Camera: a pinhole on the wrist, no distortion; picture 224 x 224 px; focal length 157.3 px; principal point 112.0 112.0 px. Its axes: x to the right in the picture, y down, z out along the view. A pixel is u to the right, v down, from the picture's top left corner.
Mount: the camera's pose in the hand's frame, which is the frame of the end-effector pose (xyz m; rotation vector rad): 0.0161 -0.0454 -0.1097 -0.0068 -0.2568 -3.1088
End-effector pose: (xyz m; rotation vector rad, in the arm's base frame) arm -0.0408 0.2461 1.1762 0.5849 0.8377 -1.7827
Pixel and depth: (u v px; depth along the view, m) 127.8 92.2 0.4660
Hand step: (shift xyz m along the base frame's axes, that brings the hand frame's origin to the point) 0.0928 -0.2634 0.2161
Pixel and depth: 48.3 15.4 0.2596
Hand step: 0.1059 -0.1976 -0.0510
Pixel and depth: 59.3 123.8 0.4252
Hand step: -0.0596 -0.3369 0.0855
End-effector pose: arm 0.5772 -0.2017 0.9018 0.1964 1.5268 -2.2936
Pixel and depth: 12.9 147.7 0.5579
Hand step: -0.3272 -0.4806 0.1268
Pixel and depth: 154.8 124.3 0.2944
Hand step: 0.0662 -0.1468 0.1126
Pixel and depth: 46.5 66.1 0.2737
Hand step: -0.0743 -0.1908 -0.0517
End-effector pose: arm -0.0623 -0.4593 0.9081 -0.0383 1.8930 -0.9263
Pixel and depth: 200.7 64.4 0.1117
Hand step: 0.0223 0.0252 0.0340
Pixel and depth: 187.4 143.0 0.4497
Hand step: 0.3520 -0.1693 0.1112
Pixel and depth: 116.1 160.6 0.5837
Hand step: 0.3402 -0.3810 -0.0355
